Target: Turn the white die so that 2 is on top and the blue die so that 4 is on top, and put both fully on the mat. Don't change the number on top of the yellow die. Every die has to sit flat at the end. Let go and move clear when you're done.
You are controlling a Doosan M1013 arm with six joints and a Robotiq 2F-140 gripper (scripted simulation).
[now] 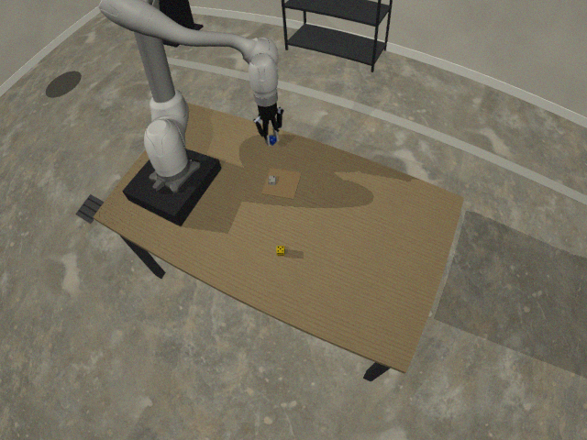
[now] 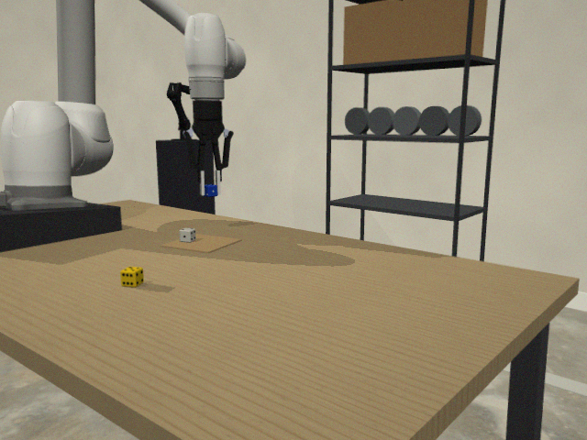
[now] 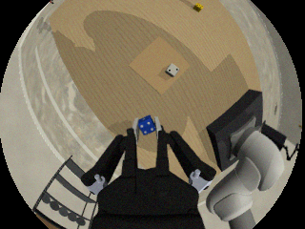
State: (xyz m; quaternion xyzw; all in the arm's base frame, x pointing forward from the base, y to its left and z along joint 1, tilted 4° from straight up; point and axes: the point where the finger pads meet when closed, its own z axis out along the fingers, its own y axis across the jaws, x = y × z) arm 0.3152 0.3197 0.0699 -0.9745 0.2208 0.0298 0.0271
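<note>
Right now my hand is 130 mm above the mat, 110 mm to the left of it and 110 mm short of it. From my hand the other things lie so: blue die: 20 mm below; white die: 130 mm to the right, 110 mm below, 80 mm ahead; yellow die: 390 mm to the right, 280 mm ahead, 120 mm below.
</note>
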